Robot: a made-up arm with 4 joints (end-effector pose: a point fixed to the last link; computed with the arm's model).
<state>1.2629 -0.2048 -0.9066 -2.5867</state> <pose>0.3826 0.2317 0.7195 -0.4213 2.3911 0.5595</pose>
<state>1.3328 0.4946 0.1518 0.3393</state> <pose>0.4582 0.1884 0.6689 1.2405 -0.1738 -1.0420</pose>
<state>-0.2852 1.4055 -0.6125 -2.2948</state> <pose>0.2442 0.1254 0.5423 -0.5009 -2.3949 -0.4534</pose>
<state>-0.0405 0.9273 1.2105 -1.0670</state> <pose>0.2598 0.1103 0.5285 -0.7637 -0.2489 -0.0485</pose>
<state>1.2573 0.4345 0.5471 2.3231</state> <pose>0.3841 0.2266 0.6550 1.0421 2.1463 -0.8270</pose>
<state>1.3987 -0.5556 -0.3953 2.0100</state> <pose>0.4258 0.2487 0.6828 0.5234 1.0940 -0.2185</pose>
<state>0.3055 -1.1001 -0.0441 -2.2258</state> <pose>0.2596 0.2312 0.5468 1.2450 -1.6853 1.6680</pose>
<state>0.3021 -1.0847 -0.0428 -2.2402</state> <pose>0.2594 0.2306 0.5468 1.2463 -1.7029 1.6595</pose>
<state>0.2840 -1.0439 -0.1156 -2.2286</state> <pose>0.2571 0.2309 0.5460 1.2820 -1.7156 1.5465</pose>
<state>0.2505 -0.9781 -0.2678 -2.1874</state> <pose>0.2531 0.2320 0.5449 1.3486 -1.7123 1.3247</pose>
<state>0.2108 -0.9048 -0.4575 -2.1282</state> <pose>0.2489 0.2333 0.5444 1.4222 -1.6836 1.0593</pose>
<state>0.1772 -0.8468 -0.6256 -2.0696</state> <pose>0.2459 0.2343 0.5444 1.4823 -1.6375 0.8352</pose>
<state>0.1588 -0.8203 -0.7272 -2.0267</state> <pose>0.2445 0.2350 0.5447 1.5186 -1.5931 0.7096</pose>
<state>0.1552 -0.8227 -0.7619 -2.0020</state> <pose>0.2441 0.2358 0.5447 1.5331 -1.5609 0.6770</pose>
